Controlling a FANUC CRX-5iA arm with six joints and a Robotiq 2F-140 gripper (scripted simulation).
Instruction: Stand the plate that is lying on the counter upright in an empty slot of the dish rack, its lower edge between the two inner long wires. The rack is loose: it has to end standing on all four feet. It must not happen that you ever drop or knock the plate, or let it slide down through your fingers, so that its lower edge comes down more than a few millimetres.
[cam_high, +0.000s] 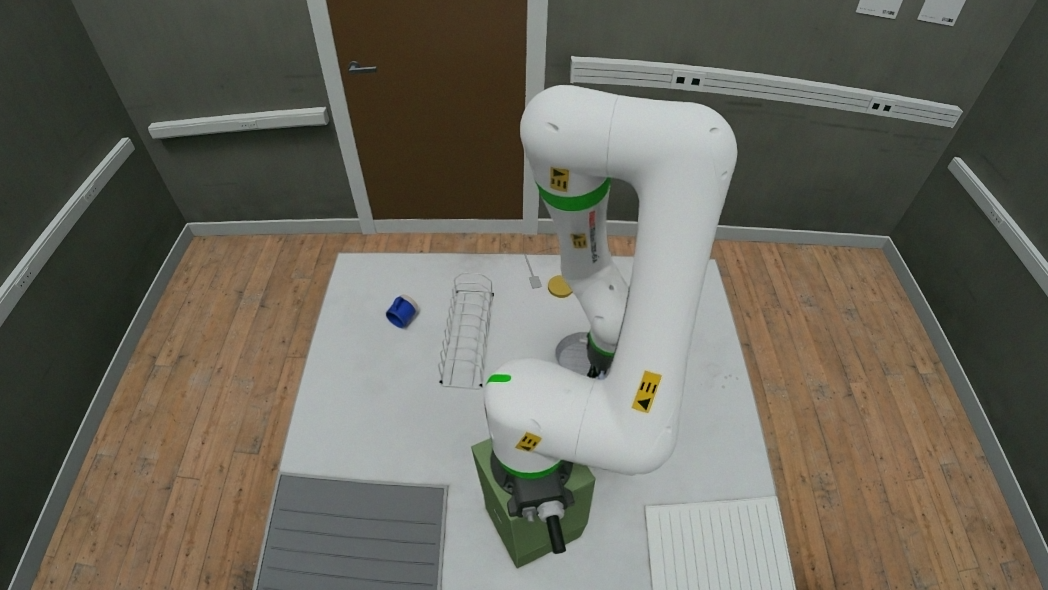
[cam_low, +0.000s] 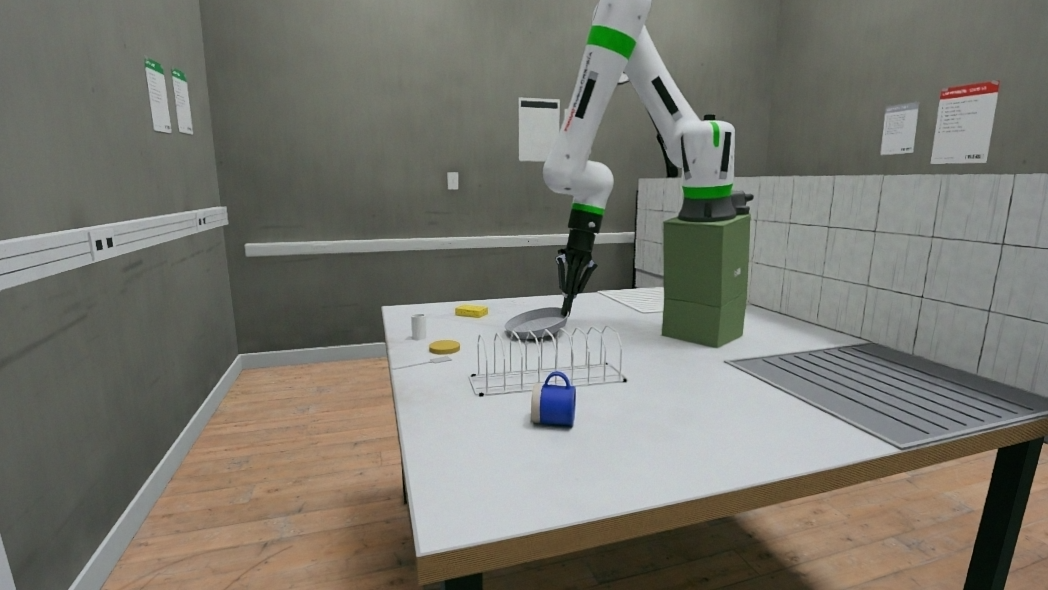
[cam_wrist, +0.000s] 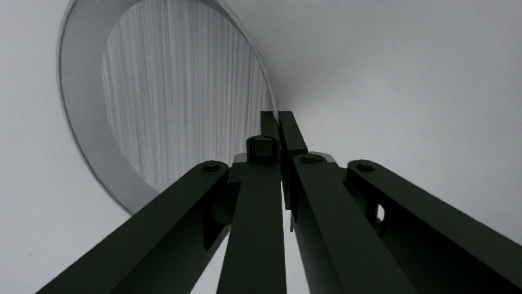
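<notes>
Right now the grey plate is 90 mm ahead of my hand, 50 mm below it and 20 mm to the right of it. From my hand the other things lie so: yellow disc (380 mm ahead, 70 mm below); white cup (410 mm ahead, 130 mm to the right, 60 mm below); white ribbed mat (590 mm behind, 200 mm to the right, 80 mm below).
</notes>
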